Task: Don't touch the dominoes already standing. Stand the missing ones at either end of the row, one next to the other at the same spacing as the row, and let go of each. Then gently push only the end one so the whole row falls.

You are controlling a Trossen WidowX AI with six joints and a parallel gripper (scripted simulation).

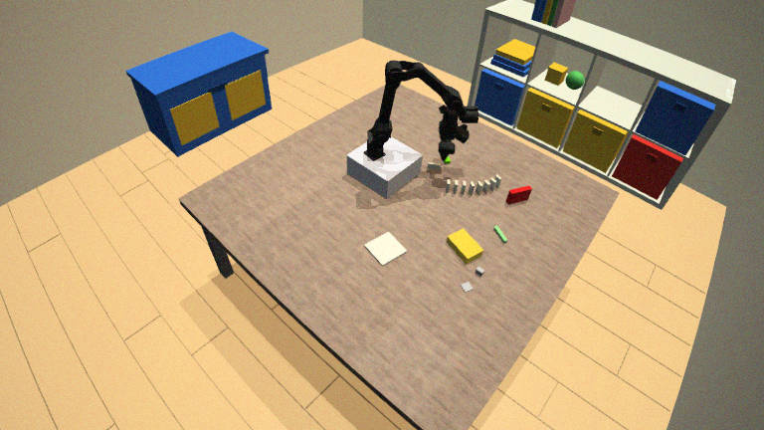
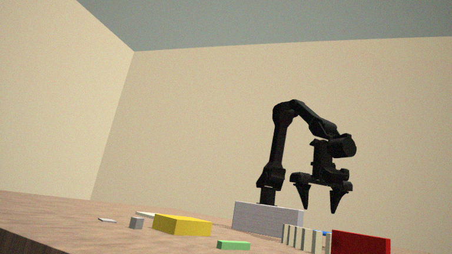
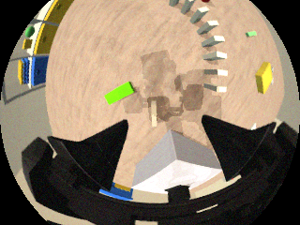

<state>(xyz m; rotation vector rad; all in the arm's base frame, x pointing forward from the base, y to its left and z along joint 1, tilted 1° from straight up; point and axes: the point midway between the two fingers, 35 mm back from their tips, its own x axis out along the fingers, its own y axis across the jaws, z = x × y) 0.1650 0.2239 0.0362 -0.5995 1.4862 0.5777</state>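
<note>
Now: gripper tip 38 cm short of the green stick, 9 cm above it and 8 cm to the left of it. Round my gripper tip: yellow block: 34 cm ahead, 23 cm to the right, 8 cm below; then white tile: 45 cm to the right, 17 cm ahead, 9 cm below; then red block: 31 cm ahead, 12 cm to the left, 7 cm below.
</note>
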